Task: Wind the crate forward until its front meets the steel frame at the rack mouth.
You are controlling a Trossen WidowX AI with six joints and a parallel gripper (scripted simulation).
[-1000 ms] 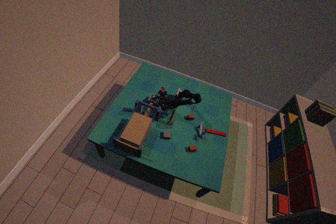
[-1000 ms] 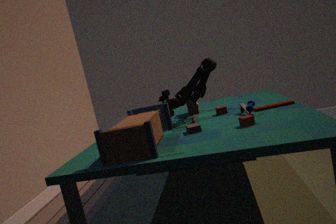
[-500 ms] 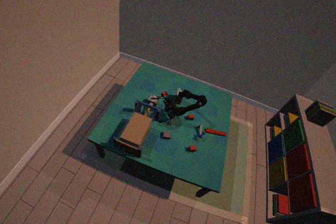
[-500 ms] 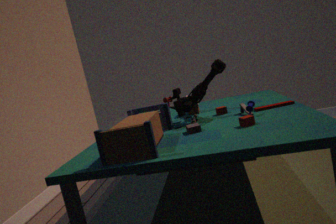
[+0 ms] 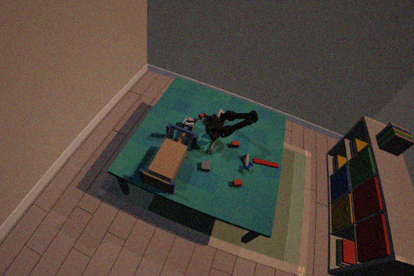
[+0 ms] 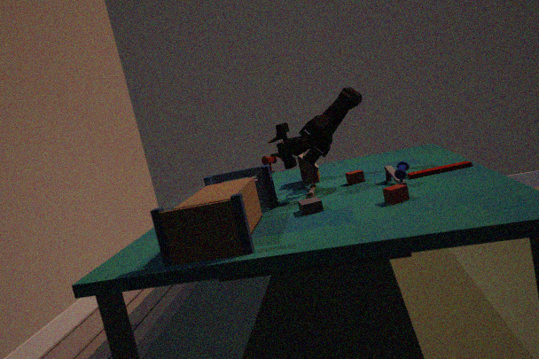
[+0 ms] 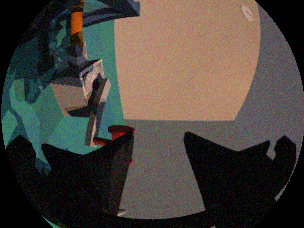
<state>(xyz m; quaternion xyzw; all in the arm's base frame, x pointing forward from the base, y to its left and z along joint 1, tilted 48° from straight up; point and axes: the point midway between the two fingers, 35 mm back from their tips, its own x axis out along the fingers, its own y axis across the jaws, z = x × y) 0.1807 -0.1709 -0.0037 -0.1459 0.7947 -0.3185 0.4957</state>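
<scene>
Now: gripper tip 100 mm above the red-knobbed handle, 60 mm to the left of it and 40 mm past it. From my gripper tip the other things lie so: red knob: 70 mm below, 60 mm behind, 20 mm to the right; winch: 180 mm below, 120 mm to the right, 30 mm behind; steel frame: 150 mm ahead, 130 mm to the right, 100 mm below.
</scene>
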